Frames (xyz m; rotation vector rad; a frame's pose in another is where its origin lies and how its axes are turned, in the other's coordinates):
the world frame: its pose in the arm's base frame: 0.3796 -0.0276 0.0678 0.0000 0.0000 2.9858
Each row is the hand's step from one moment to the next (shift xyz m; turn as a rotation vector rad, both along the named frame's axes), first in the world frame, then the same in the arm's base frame.
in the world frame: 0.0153 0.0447 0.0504 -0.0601 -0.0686 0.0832
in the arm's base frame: -0.0221 -0.0418 0.0504 0.0700 0.0584 0.0832
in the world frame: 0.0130 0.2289 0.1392 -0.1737 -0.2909 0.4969
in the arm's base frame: -0.0484 -0.2241 0.1392 0.2167 0.2604 0.4969
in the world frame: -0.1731 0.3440 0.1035 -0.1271 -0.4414 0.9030
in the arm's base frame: 0.1176 -0.3667 0.1035 0.1940 0.4163 0.9030
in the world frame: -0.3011 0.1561 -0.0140 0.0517 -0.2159 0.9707
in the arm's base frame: 0.2732 -0.2009 -0.0140 -0.0176 0.2213 0.9707
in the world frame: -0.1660 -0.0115 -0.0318 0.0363 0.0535 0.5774
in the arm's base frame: 0.1658 -0.0144 -0.0318 -0.0442 -0.0472 0.5774
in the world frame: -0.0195 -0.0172 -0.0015 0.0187 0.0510 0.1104
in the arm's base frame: 0.0219 0.0140 -0.0015 -0.0264 -0.0475 0.1104
